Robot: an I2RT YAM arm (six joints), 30 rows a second.
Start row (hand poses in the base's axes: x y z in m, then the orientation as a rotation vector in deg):
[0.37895 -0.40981 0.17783 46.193 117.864 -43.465]
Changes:
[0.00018 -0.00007 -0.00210 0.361 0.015 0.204]
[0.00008 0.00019 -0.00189 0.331 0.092 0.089]
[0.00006 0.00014 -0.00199 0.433 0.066 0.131]
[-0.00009 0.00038 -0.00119 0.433 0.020 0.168]
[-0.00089 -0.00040 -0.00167 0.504 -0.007 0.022]
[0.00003 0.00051 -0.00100 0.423 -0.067 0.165]
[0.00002 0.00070 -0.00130 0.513 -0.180 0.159]
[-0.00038 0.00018 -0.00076 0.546 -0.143 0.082]
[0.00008 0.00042 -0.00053 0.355 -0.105 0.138]
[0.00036 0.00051 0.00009 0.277 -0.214 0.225]
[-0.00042 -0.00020 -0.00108 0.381 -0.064 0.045]
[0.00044 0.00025 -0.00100 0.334 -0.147 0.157]
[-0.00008 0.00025 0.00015 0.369 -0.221 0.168]
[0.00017 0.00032 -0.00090 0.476 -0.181 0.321]
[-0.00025 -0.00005 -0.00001 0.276 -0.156 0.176]
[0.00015 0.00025 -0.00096 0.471 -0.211 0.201]
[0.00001 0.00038 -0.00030 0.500 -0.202 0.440]
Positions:
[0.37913 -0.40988 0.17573 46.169 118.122 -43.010]
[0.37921 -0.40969 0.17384 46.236 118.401 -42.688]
[0.37927 -0.40955 0.17185 46.319 118.721 -42.228]
[0.37918 -0.40917 0.17066 46.371 119.009 -41.722]
[0.37829 -0.40957 0.16899 46.627 119.269 -41.210]
[0.37832 -0.40906 0.16799 46.694 119.471 -40.667]
[0.37834 -0.40836 0.16669 46.839 119.615 -39.976]
[0.37796 -0.40818 0.16593 47.078 119.785 -39.313]
[0.37804 -0.40776 0.16540 47.142 119.907 -38.829]
[0.37840 -0.40725 0.16549 47.087 119.916 -38.317]
[0.37798 -0.40745 0.16441 47.260 120.059 -37.879]
[0.37842 -0.40720 0.16341 47.298 120.135 -37.383]
[0.37834 -0.40695 0.16356 47.355 120.163 -36.806]
[0.37851 -0.40663 0.16266 47.296 120.321 -36.062]
[0.37826 -0.40668 0.16265 47.281 120.362 -35.609]
[0.37841 -0.40643 0.16169 47.355 120.451 -34.917]
[0.37842 -0.40605 0.16139 47.180 120.629 -34.074]

